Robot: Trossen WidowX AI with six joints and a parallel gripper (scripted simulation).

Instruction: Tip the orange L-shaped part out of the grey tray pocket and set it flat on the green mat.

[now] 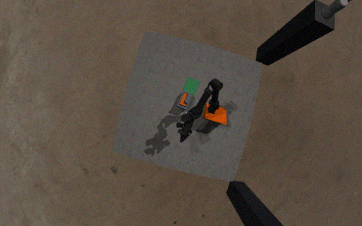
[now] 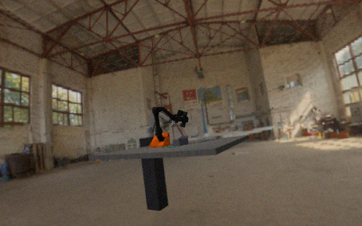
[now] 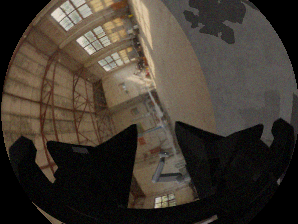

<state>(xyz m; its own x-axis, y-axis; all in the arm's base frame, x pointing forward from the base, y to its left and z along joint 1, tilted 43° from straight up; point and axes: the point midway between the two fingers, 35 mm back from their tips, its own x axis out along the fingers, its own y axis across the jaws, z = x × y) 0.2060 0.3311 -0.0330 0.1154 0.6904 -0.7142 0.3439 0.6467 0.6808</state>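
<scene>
The orange L-shaped part is 60 mm ahead of my gripper tip, 320 mm to the right of it and 230 mm below it. The rest, counted from my gripper tip: green mat 20 mm ahead, 490 mm to the right, 300 mm below.
</scene>
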